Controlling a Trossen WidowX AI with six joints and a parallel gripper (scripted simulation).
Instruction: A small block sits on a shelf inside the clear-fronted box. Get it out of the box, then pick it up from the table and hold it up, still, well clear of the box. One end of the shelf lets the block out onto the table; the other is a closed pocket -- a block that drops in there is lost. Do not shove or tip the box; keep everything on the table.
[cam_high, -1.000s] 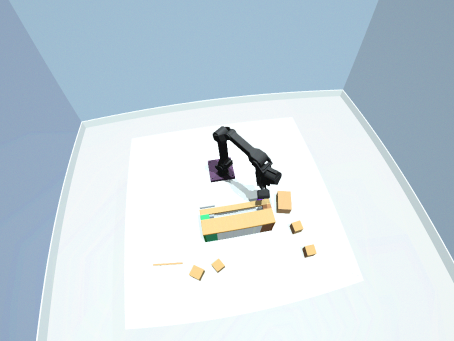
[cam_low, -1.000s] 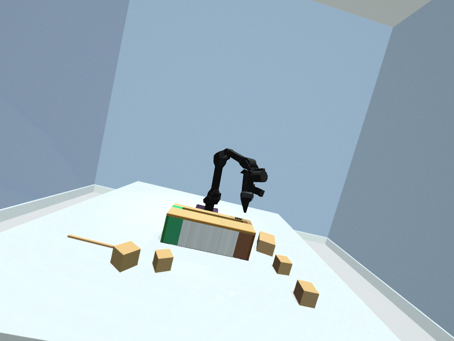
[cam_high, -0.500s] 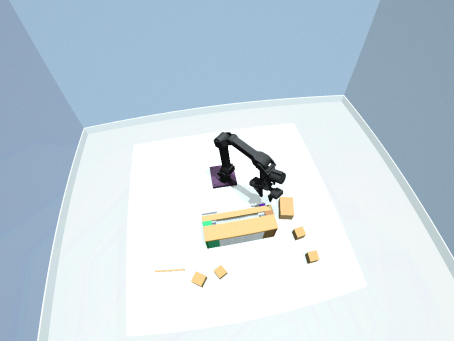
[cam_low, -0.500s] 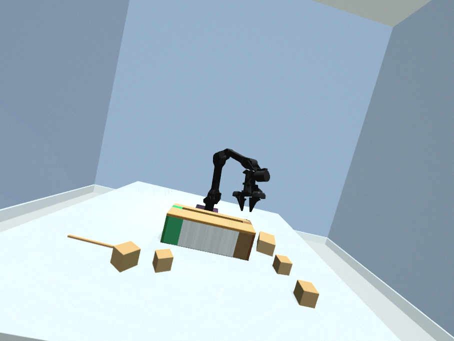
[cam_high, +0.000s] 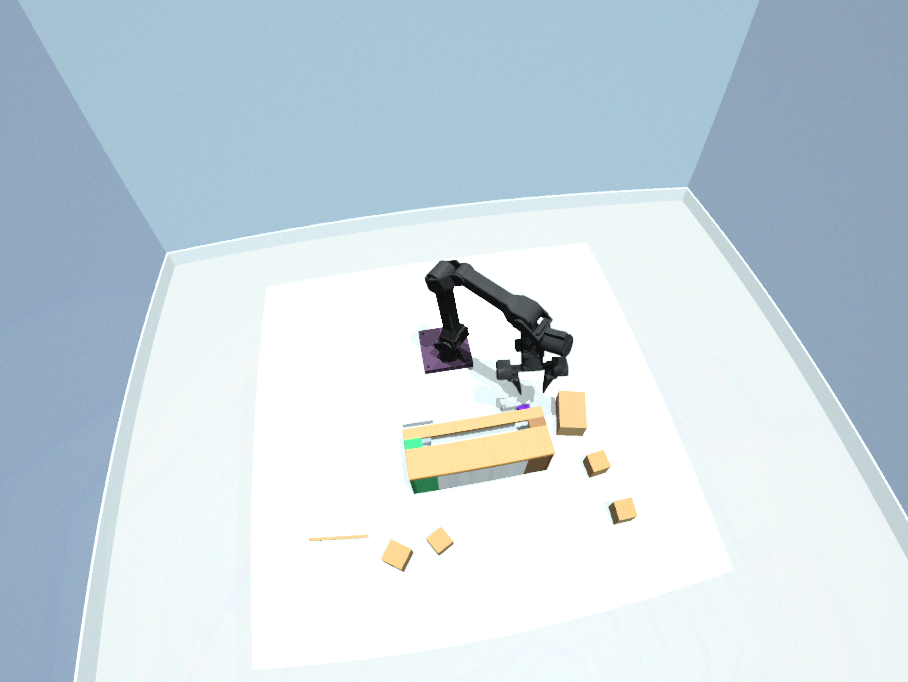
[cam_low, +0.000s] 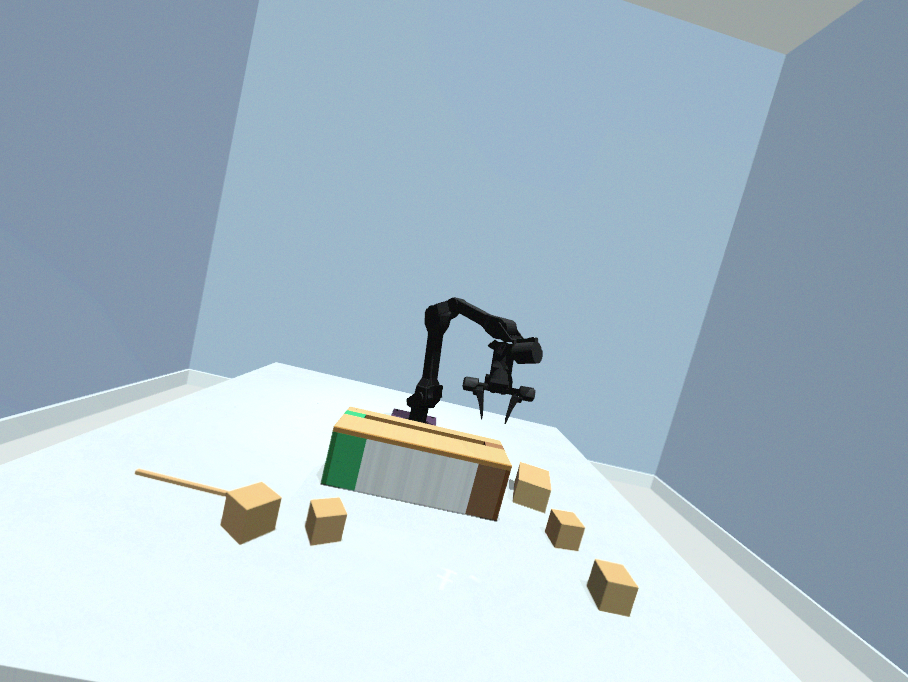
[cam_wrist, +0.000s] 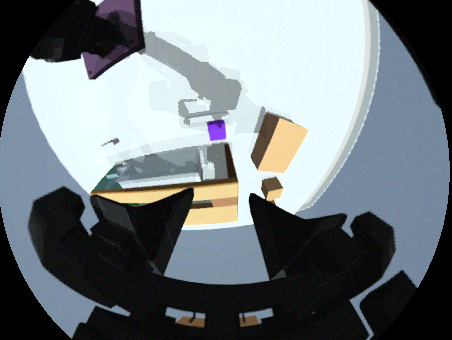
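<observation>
My gripper tip is 20 mm past the purple block and 150 mm above it. The rest, counted from my gripper tip: box: 30 mm ahead, 180 mm to the right, 100 mm below; then thin wooden stick: 180 mm ahead, 610 mm to the right, 160 mm below; then tan block: 40 mm ahead, 130 mm to the left, 140 mm below.
</observation>
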